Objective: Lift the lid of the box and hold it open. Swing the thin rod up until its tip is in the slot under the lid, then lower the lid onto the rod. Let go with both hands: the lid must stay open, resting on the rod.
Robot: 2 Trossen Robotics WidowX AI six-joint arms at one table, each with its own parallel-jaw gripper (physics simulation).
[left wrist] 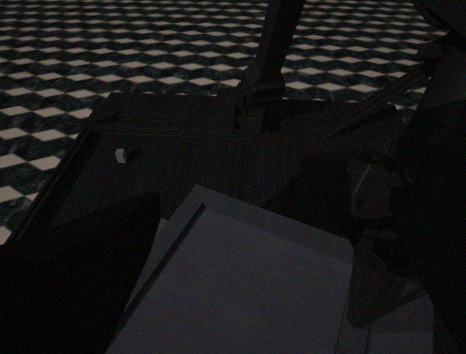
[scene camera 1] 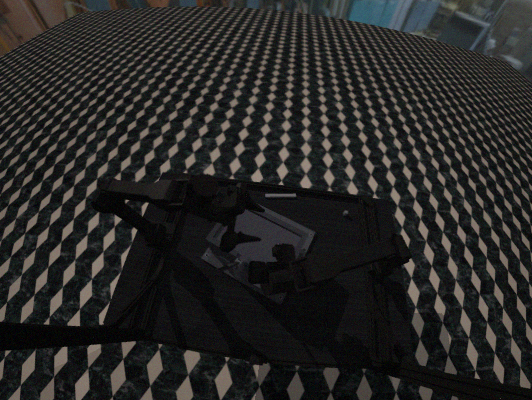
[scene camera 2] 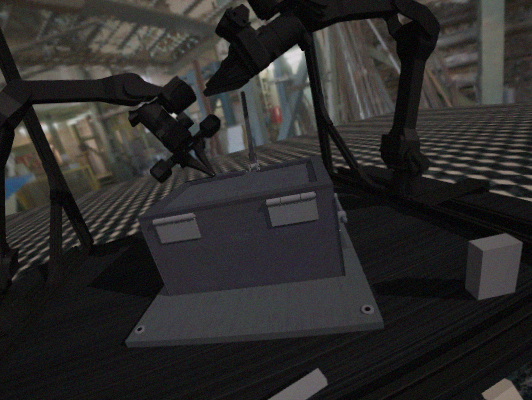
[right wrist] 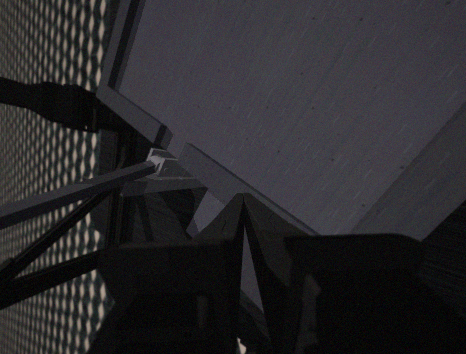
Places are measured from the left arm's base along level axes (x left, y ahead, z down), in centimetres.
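Pixels of known places: left gripper, fingertip midpoint: [left wrist: 278, 210] [scene camera 1: 262, 225] [scene camera 2: 205, 91]; right gripper, fingertip midpoint: [left wrist: 354, 324] [scene camera 1: 264, 268] [scene camera 2: 214, 175] [right wrist: 242, 199]; left arm's base, link origin: [scene camera 1: 162, 243] [scene camera 2: 408, 192] [right wrist: 122, 122]; right arm's base, link origin: [left wrist: 254, 125] [scene camera 1: 374, 270] [scene camera 2: 10, 324].
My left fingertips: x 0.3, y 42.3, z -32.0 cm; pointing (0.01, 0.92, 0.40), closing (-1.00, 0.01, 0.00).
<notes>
Ahead of a thing's pixels: the offset from my left fingertips to its middle. "pt": to the spot under its first point. Level surfaces: height alone.
The grey box {dx +5.8, dy -0.5, dz +23.9 cm} [scene camera 2: 244, 246] stands on its grey base plate {pt dx +19.5, dy +2.0, dz +32.7 cm} [scene camera 2: 264, 313], hinges toward scene camera 2. Its lid {dx +2.9, dy -1.6, dz +18.1 cm} [scene camera 2: 237, 188] [left wrist: 253, 281] [right wrist: 284, 88] [scene camera 1: 272, 230] is tilted up a little at the far edge. My right gripper [scene camera 2: 206, 171] [right wrist: 242, 199] is shut and empty, its tips at that raised front edge of the lid; it also shows in the left wrist view [left wrist: 372, 211]. The thin dark rod {dx -10.5, dy -8.1, dz +8.5 cm} [scene camera 2: 246, 127] [right wrist: 102, 182] stands nearly upright beside the box, free. My left gripper [scene camera 2: 210, 90] is open and empty, high above the lid near the rod's top.
A small white strip {dx +32.4, dy +6.0, dz +33.4 cm} [scene camera 1: 280, 195] [scene camera 2: 300, 386] [left wrist: 120, 155] lies on the dark table {dz +33.9 cm} [scene camera 1: 344, 317]. The arms' bases and links [scene camera 2: 403, 151] stand around the box. Checkered floor surrounds the table.
</notes>
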